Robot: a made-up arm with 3 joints. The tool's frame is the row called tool.
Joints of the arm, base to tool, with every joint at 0 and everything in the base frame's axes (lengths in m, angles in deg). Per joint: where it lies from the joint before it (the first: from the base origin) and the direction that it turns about. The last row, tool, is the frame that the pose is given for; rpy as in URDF.
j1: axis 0 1 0 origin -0.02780 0.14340 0.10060
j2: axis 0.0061 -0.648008 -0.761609 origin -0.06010 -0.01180 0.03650
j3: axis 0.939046 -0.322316 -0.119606 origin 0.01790 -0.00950 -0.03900
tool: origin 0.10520 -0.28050 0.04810 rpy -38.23 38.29 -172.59
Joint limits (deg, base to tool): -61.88..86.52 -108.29..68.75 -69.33..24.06
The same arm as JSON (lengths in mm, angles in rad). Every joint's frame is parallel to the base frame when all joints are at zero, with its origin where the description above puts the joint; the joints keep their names.
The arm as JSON. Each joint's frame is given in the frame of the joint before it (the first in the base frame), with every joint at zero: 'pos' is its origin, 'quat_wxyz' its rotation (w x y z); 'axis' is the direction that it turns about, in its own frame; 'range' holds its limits. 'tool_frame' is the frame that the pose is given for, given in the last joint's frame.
{
  "length_unit": "mm",
  "angle_unit": "rad",
  "joints": [
    {
      "joint": "j1",
      "pos": [
        -27.8,
        143.4,
        100.6
      ],
      "quat_wxyz": [
        1.0,
        0.0,
        0.0,
        0.0
      ],
      "axis": [
        0.0,
        1.0,
        0.0
      ],
      "range": [
        -1.08,
        1.5101
      ]
    },
    {
      "joint": "j2",
      "pos": [
        -60.1,
        -11.8,
        36.5
      ],
      "quat_wxyz": [
        1.0,
        0.0,
        0.0,
        0.0
      ],
      "axis": [
        0.0061,
        -0.648008,
        -0.761609
      ],
      "range": [
        -1.89,
        1.1999
      ]
    },
    {
      "joint": "j3",
      "pos": [
        17.9,
        -9.5,
        -39.0
      ],
      "quat_wxyz": [
        1.0,
        0.0,
        0.0,
        0.0
      ],
      "axis": [
        0.939046,
        -0.322316,
        -0.119606
      ],
      "range": [
        -1.21,
        0.4199
      ]
    }
  ],
  "tool_frame": {
    "pos": [
      105.2,
      -280.5,
      48.1
    ],
    "quat_wxyz": [
      0.164851,
      0.289239,
      0.328731,
      -0.883799
    ]
  }
}

